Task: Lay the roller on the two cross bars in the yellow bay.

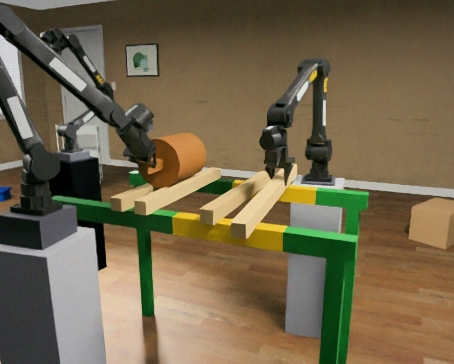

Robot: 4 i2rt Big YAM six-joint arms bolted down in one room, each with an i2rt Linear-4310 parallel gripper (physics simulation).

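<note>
An orange roller (181, 159) lies on its side on two wooden bars (180, 190) (131, 196) at the left of the green frame. Two more wooden cross bars (235, 196) (265, 200) lie across the yellow bay (195, 226). The front-left arm's gripper (145, 158) is at the roller's near end face; its hold is unclear. The right arm's gripper (280, 173) points down at the far end of the cross bars, its two fingers apart; whether a bar is between them is unclear. The back-left arm (90, 65) is partly hidden and its gripper's state is unclear. A fourth arm cannot be made out.
The green frame (320, 242) stands on legs between the arm pedestals. A grey pedestal (75, 295) stands front left, a black one (80, 185) behind it, a pale one (305, 285) at the right. A cardboard box (432, 223) is on the floor far right.
</note>
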